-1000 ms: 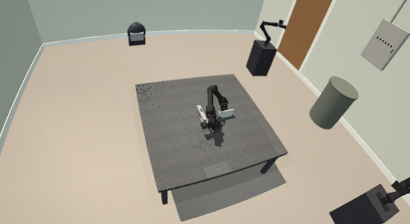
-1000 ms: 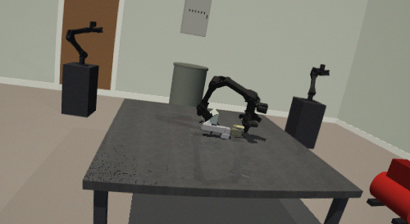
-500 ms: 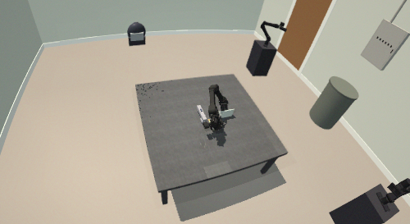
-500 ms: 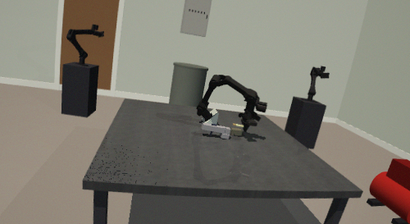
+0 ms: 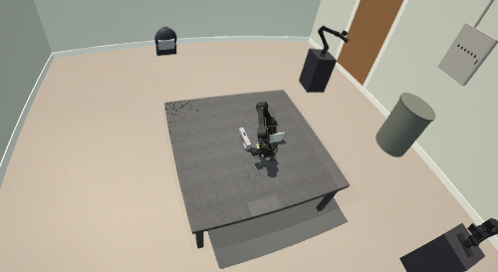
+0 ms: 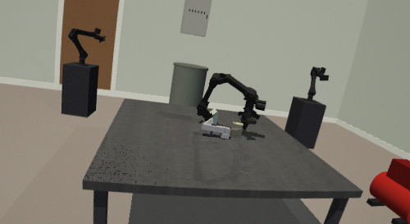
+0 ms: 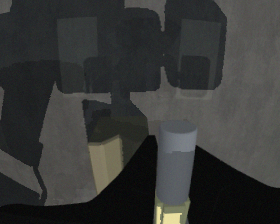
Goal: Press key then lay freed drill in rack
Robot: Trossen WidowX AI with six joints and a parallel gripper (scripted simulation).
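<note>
Now: gripper tip 40 mm to the left of the drill and 40 mm below it. The rest, counted from my gripper tip: dark blue key 80 mm ahead, 220 mm to the right.
</note>
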